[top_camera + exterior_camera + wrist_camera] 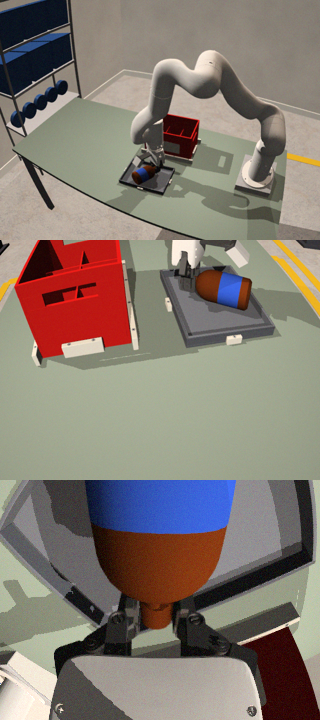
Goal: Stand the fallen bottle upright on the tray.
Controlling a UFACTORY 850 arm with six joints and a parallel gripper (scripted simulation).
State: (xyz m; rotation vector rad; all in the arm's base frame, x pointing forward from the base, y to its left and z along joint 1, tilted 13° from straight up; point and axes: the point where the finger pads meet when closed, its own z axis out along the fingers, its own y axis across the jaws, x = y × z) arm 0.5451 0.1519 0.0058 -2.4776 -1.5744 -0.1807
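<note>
Right now the bottle is 50 mm to the left of my hand and 20 mm ahead of it. The rest, counted from my hand: grey tray: 50 mm to the left, 30 mm below, 30 mm ahead; then red crate: 240 mm to the right, 40 mm above, 20 mm ahead.
</note>
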